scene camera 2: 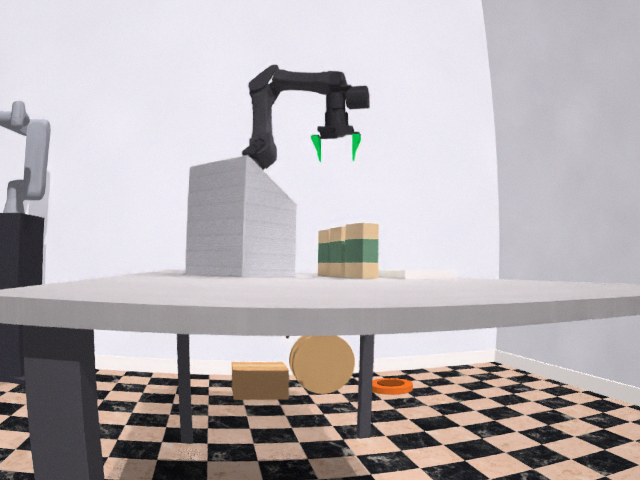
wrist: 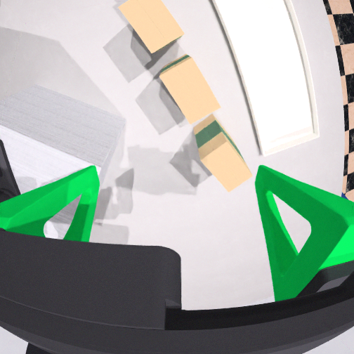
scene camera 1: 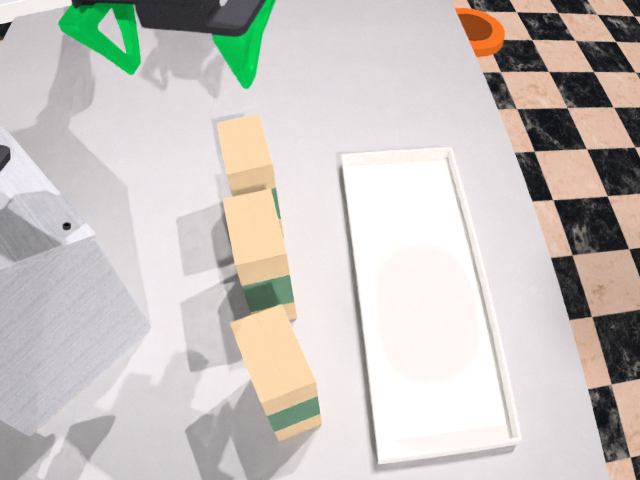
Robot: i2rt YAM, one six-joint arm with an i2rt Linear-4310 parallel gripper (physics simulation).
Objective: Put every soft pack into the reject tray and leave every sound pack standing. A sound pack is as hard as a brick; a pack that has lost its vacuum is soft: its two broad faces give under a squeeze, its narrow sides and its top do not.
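Frame: origin at the arm's base, x up, y back, z right, level; millimetres.
Where they show: gripper, fingertip midpoint: (scene camera 2: 336, 161) (scene camera 1: 189, 75); arm's base, link origin: (scene camera 2: 242, 185).
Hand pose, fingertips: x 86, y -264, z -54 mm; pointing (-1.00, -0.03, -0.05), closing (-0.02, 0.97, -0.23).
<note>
Things, the pixels of their top centre, and the offset from my fingertips.
- far pack, top centre: (scene camera 1: 254, 140) dx -193, dy -8, dz -114 mm
- middle pack, top centre: (scene camera 1: 265, 222) dx -193, dy -35, dz -5 mm
- white reject tray, top centre: (scene camera 1: 424, 280) (scene camera 2: 402, 270) dx -311, dy -201, dz -14 mm
Three tan packs with green bands stand upright in a row on the table. The far pack (scene camera 1: 245, 144) (wrist: 226, 165) is nearest my gripper in the wrist view. The middle pack (scene camera 1: 258, 227) (wrist: 190, 90) stands beside it. The near pack (scene camera 1: 276, 353) (scene camera 2: 361, 250) (wrist: 151, 25) is turned a little. Their softness cannot be seen. The white reject tray (scene camera 1: 423, 206) (scene camera 2: 429, 274) (wrist: 270, 65) lies beside the row, and no pack shows in it. My gripper (scene camera 1: 190, 79) (scene camera 2: 337, 160) (wrist: 176, 174) is open and empty, high above the table, beyond the far pack in scene camera 1.
A grey pedestal block (scene camera 1: 72, 320) (scene camera 2: 217, 222) (wrist: 65, 115) stands on the opposite side of the row from the tray. The table edge runs beyond the tray. An orange ring (scene camera 1: 493, 47) (scene camera 2: 392, 391), a brown box (scene camera 2: 260, 382) and a tan disc (scene camera 2: 323, 364) are below the table's level.
</note>
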